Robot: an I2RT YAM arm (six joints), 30 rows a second.
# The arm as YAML. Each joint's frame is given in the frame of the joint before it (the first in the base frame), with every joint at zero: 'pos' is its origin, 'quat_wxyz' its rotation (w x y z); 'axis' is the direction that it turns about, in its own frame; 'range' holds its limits. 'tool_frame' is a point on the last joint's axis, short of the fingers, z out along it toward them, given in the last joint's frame.
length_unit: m
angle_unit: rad
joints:
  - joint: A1
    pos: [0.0, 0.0, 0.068]
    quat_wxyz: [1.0, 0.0, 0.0, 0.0]
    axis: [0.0, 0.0, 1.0]
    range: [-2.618, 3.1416]
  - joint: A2
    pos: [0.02, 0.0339, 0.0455]
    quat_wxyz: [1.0, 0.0, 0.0, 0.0]
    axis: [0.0, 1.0, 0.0]
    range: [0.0, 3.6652]
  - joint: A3
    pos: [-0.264, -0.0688, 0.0]
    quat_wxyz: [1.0, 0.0, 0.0, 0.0]
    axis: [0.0, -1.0, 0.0]
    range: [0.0, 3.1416]
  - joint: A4
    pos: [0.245, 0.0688, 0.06]
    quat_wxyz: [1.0, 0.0, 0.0, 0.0]
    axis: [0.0, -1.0, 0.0]
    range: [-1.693, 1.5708]
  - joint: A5
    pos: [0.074, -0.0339, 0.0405]
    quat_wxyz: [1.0, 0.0, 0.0, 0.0]
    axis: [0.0, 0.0, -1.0]
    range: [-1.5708, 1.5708]
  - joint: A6
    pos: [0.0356, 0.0, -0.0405]
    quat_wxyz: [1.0, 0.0, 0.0, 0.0]
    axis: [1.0, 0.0, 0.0]
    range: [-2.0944, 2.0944]
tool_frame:
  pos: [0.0, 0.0, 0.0]
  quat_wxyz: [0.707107, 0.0, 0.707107, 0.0]
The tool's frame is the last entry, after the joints.
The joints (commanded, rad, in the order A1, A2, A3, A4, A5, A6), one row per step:
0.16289 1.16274 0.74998 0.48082 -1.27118 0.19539
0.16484 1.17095 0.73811 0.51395 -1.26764 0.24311
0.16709 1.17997 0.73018 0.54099 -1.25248 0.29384
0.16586 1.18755 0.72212 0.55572 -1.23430 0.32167
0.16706 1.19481 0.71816 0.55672 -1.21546 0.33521
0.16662 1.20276 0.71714 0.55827 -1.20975 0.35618
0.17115 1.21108 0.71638 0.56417 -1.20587 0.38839
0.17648 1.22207 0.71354 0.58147 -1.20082 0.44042
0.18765 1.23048 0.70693 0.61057 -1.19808 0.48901
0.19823 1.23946 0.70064 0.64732 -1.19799 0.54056
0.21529 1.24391 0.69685 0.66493 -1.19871 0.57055
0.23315 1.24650 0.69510 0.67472 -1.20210 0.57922
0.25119 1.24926 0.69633 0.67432 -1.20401 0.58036
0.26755 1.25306 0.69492 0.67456 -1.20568 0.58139
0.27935 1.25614 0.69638 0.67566 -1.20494 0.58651
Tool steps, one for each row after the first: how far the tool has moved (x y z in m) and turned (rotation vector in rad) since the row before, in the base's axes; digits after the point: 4 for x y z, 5 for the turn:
0.0010 0.0006 -0.0030 0.00889 0.03443 -0.00052
0.0016 0.0007 -0.0024 0.01021 0.04045 -0.01152
0.0017 -0.0002 -0.0031 0.00590 0.02864 -0.01852
0.0018 0.0004 -0.0029 0.00229 0.02366 -0.01718
0.0017 0.0001 -0.0021 0.00316 0.02797 -0.00557
0.0013 0.0013 -0.0017 0.00592 0.03478 0.00147
0.0015 0.0016 -0.0021 0.01092 0.04769 0.00162
0.0001 0.0029 -0.0017 0.01185 0.03390 0.00985
0.0001 0.0028 -0.0010 0.01326 0.02962 0.01232
-0.0011 0.0043 -0.0008 0.00672 0.02038 0.01901
-0.0015 0.0045 -0.0004 0.00205 0.00317 0.02160
-0.0012 0.0046 -0.0003 -0.00055 0.00295 0.01999
-0.0011 0.0042 -0.0014 -0.00136 0.00578 0.01806
-0.0006 0.0031 -0.0002 0.00040 0.00562 0.01128

